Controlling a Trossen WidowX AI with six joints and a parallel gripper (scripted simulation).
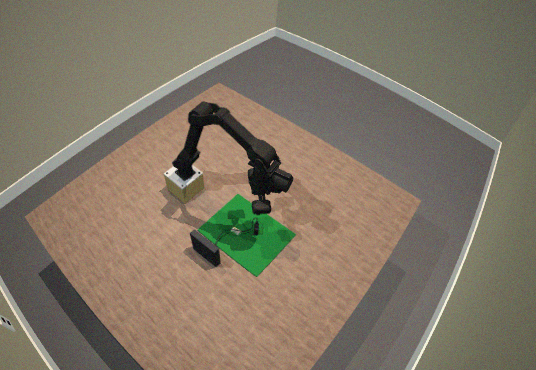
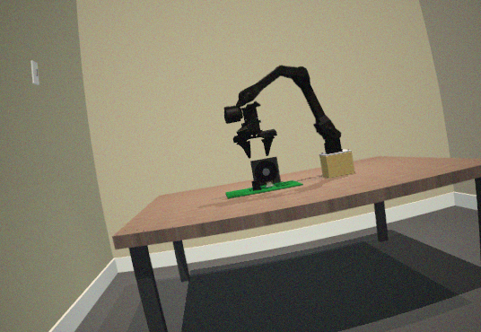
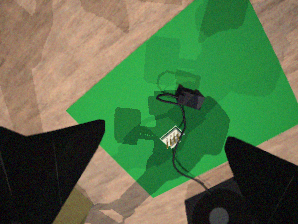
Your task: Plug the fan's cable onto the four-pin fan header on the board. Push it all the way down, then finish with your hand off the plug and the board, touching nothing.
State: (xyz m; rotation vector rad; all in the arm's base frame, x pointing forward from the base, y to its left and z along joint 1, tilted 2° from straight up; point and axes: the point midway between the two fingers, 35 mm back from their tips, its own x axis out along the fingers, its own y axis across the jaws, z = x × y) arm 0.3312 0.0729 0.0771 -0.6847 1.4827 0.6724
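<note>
My gripper tip is now 30 mm short of the dark plug, 20 mm to the left of it and 120 mm above it. Round my gripper tip: white four-pin header: 30 mm behind, 80 mm to the right, 140 mm below; then green board: 50 mm to the right, 150 mm below; then black fan: 30 mm behind, 230 mm to the right, 80 mm below.
</note>
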